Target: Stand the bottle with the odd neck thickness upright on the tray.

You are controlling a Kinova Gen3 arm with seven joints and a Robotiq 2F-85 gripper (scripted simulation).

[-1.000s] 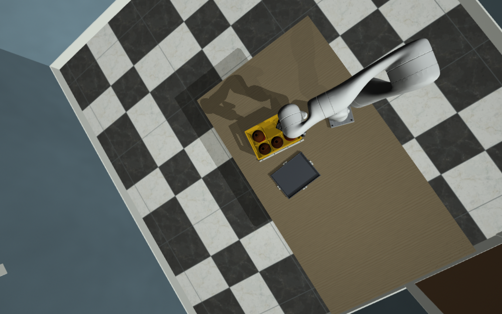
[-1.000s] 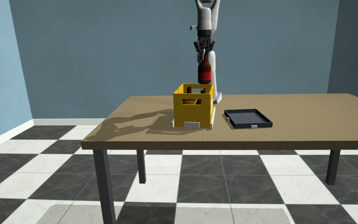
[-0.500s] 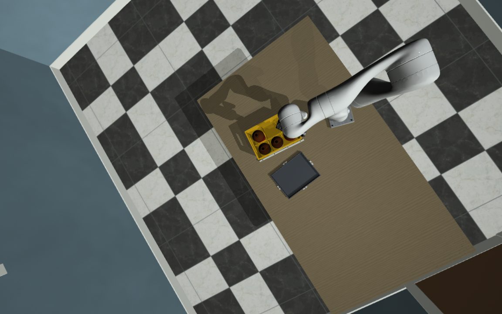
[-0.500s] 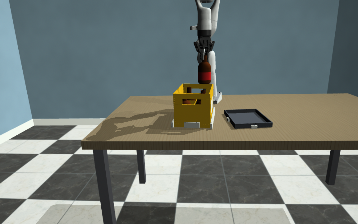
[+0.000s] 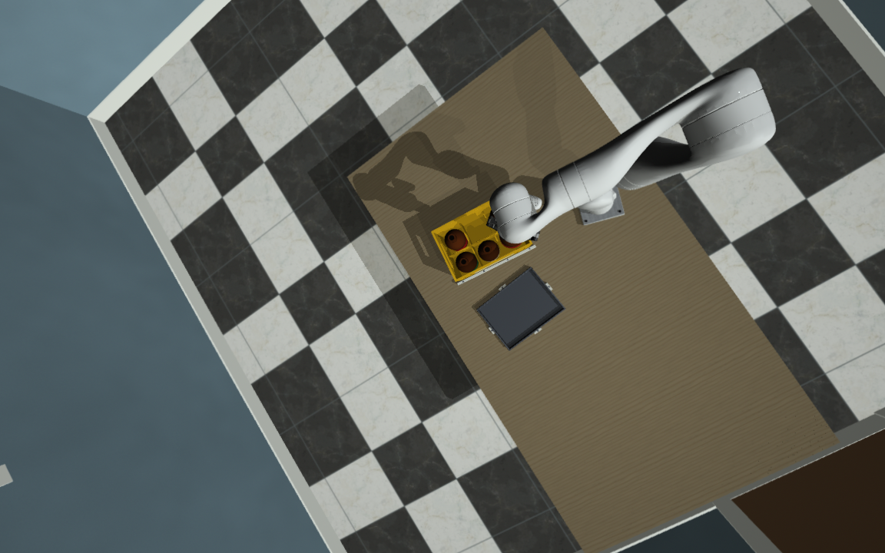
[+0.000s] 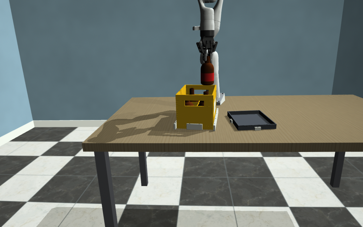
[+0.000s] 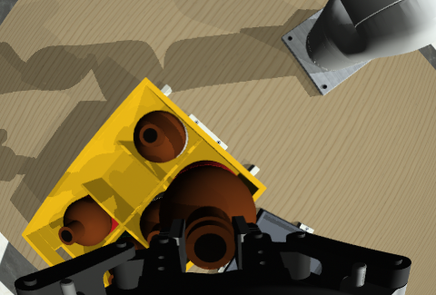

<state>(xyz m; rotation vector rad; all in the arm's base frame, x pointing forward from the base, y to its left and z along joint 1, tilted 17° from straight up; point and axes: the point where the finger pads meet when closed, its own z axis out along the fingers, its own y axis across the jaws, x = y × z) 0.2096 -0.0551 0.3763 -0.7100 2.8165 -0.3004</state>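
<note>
Right now the brown bottle is 70 mm below my hand. Also, from my hand: yellow crate 70 mm ahead, 70 mm to the right, 250 mm below; dark tray 150 mm ahead, 200 mm to the left, 320 mm below.
</note>
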